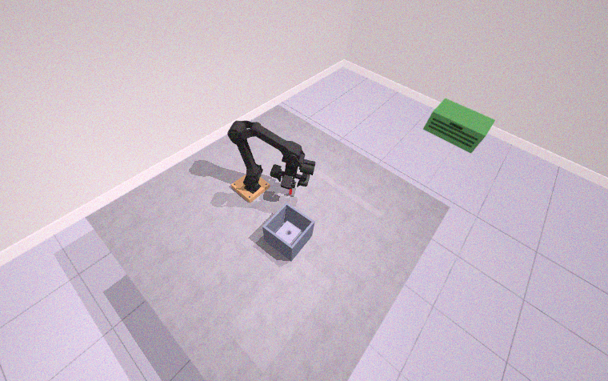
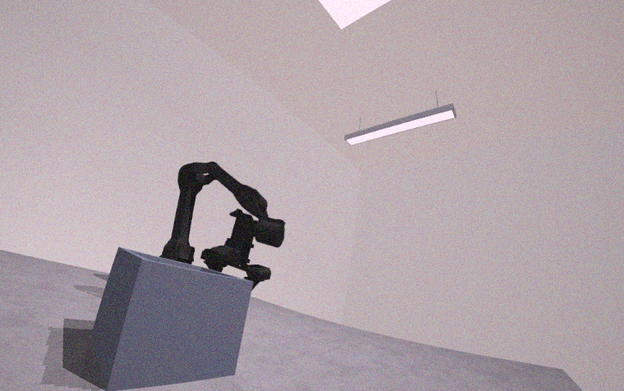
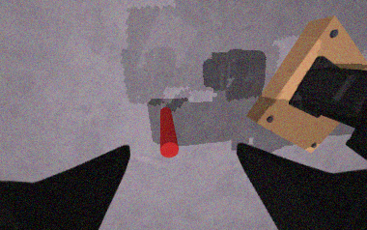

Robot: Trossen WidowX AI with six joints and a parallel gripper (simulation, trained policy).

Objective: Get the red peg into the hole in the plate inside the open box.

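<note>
My gripper tip is now 10 mm short of the red peg and 30 mm above it. The rest, counted from my gripper tip: plate 160 mm ahead, 220 mm to the right, 30 mm below.
</note>
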